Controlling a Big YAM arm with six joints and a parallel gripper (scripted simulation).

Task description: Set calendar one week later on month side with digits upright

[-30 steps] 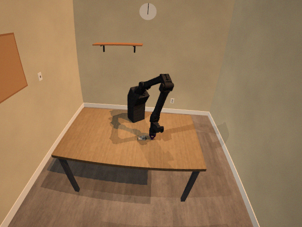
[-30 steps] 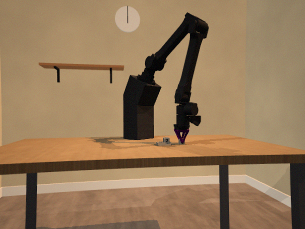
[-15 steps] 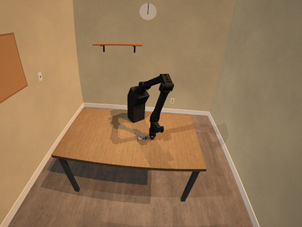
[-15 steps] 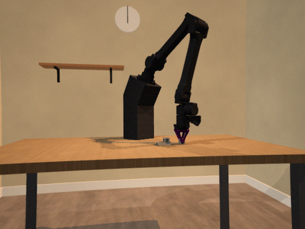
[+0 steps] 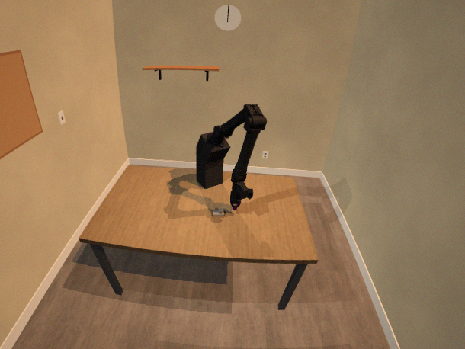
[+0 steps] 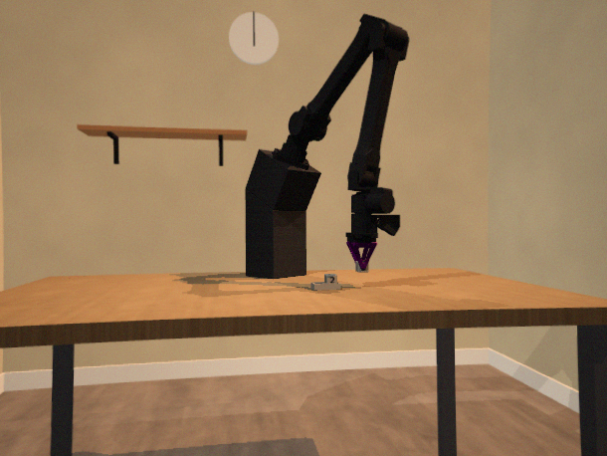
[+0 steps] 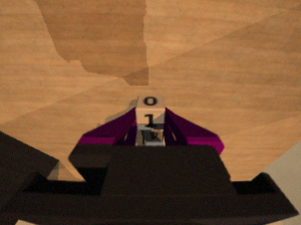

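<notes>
Right now the tray is 100 mm to the right of my hand, 50 mm below it and 20 mm ahead of it.
</notes>
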